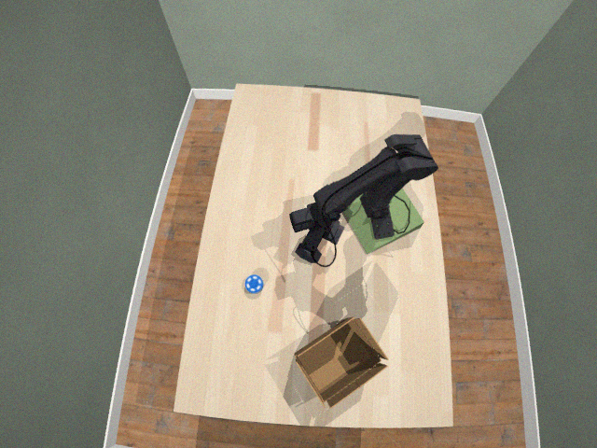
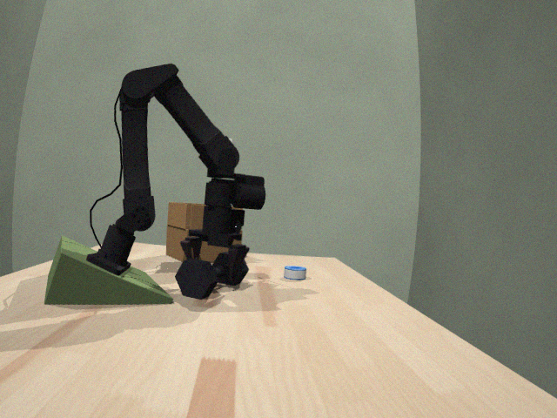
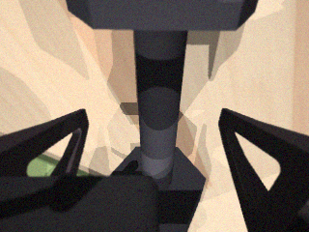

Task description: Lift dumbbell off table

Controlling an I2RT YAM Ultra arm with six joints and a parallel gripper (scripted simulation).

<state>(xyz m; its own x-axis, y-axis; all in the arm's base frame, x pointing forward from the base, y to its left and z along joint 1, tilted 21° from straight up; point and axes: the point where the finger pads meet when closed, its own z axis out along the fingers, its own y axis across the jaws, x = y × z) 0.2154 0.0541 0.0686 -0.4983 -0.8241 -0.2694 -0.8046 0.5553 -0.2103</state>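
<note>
Now: the black dumbbell right at my hand. Round my hand: white disc (24 cm ahead, 16 cm to the left, 2 cm below).
</note>
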